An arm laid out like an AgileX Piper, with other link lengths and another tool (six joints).
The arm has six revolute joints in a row. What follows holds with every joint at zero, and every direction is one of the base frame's.
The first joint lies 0.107 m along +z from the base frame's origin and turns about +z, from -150 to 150 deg.
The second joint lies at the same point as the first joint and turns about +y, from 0 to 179.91 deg.
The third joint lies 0.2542 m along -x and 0.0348 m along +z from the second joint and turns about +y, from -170 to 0 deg.
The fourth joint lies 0.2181 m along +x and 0.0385 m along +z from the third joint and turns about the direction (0.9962, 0, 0.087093), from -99.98 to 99.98 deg.
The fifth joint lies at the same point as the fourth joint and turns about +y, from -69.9 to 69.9 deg.
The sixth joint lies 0.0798 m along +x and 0.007 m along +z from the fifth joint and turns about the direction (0.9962, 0, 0.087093), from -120 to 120 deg.
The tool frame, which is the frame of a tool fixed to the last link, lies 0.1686 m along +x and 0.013 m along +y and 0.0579 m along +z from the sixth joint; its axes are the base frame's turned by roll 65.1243, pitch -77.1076 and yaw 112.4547 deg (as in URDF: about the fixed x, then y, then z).
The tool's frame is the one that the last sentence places.
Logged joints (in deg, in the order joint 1, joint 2, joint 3, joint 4, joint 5, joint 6), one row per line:
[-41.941, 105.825, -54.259, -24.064, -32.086, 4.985]
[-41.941, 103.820, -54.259, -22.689, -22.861, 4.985]
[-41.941, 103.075, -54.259, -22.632, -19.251, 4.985]
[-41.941, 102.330, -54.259, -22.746, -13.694, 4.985]
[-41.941, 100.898, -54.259, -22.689, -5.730, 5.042]
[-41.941, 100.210, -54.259, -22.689, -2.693, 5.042]
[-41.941, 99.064, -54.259, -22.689, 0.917, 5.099]
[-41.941, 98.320, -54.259, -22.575, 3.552, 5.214]
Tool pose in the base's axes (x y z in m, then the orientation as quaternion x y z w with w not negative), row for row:
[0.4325, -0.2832, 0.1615, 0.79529, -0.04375, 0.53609, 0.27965]
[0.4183, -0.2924, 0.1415, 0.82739, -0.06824, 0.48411, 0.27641]
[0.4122, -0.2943, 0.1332, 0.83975, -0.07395, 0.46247, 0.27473]
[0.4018, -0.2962, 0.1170, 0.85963, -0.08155, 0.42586, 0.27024]
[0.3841, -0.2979, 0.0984, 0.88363, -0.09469, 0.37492, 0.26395]
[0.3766, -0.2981, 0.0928, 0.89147, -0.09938, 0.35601, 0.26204]
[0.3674, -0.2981, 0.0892, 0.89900, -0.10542, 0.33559, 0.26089]
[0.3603, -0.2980, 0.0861, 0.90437, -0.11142, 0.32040, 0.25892]
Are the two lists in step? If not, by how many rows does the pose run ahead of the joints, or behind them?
They are in step.
